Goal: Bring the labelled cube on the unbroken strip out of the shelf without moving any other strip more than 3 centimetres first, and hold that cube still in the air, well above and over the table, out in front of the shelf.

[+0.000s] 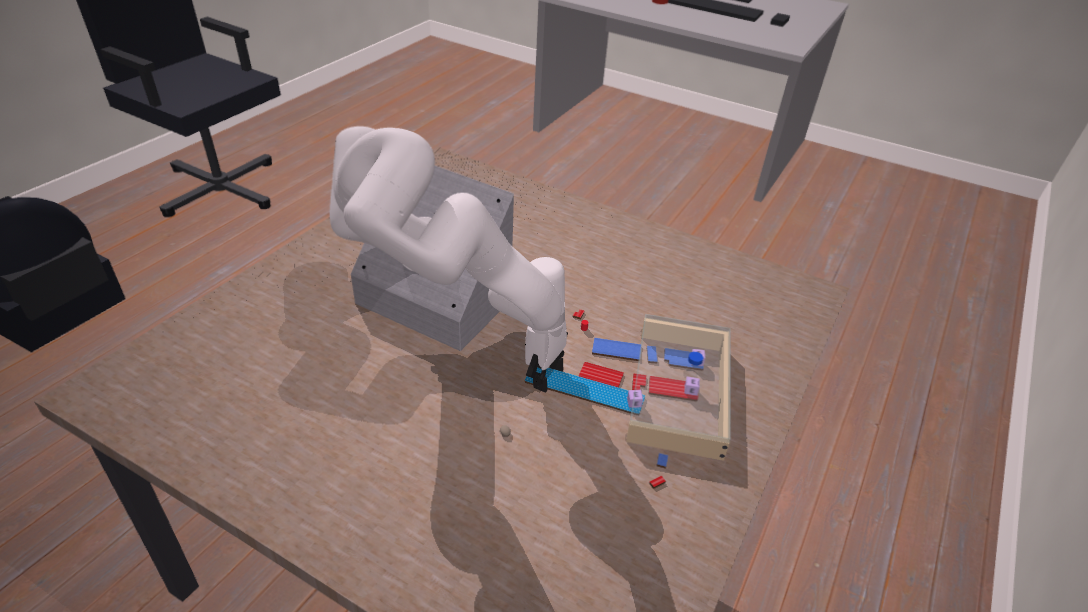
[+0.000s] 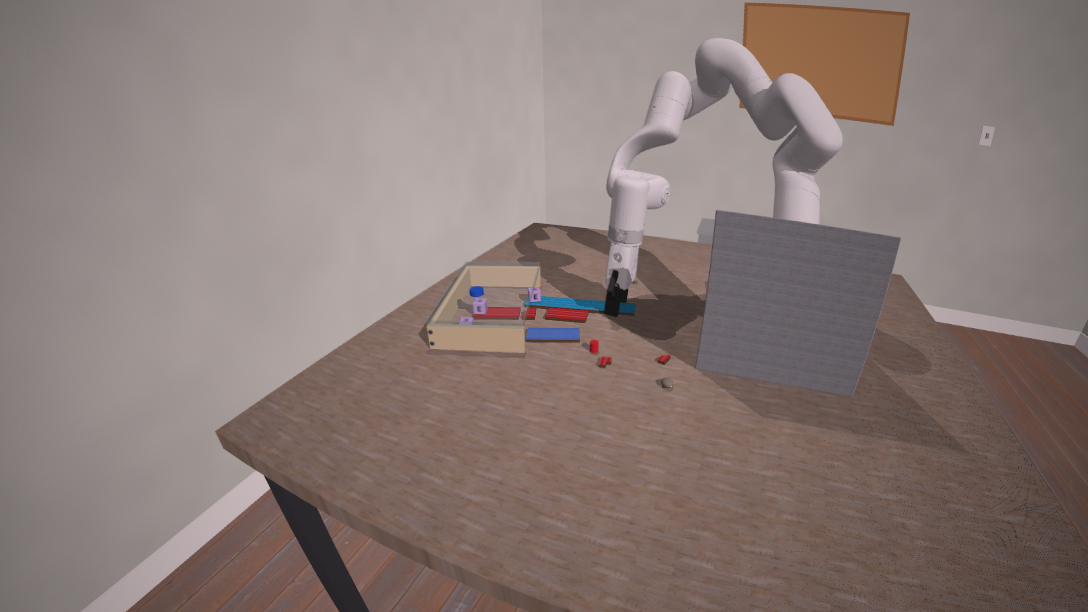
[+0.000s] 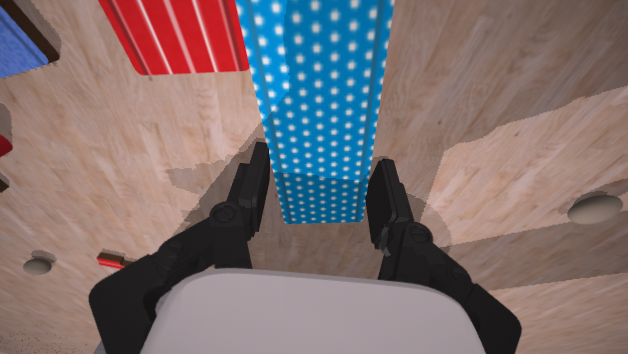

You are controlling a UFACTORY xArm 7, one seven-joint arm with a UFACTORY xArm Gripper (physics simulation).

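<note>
The unbroken blue dotted strip [image 1: 589, 386] [image 2: 578, 304] [image 3: 322, 100] lies low along the table, its far end at the shelf's open side. A lilac labelled cube [image 1: 635, 398] [image 2: 534, 295] sits upright on that far end, at the mouth of the shelf [image 1: 677, 439] [image 2: 479, 340]. My gripper [image 1: 549, 370] [image 2: 614, 298] [image 3: 321, 168] is shut on the strip's near end, one finger along each side. Broken red strip pieces [image 1: 673, 387] [image 2: 497, 312] carry another cube [image 1: 691, 385] [image 2: 479, 306]. Broken blue strip pieces [image 1: 682, 358] lead to a third cube [image 2: 466, 321], partly hidden.
A red outer piece [image 1: 601, 372] [image 2: 566, 314] [image 3: 180, 40] lies close beside the dotted strip; a plain blue outer piece [image 1: 616, 348] [image 2: 553, 334] lies beyond it. A blue disc [image 1: 695, 358] [image 2: 476, 291], a red cylinder [image 1: 584, 325] [image 2: 594, 346] and a pebble [image 1: 505, 430] also show.
</note>
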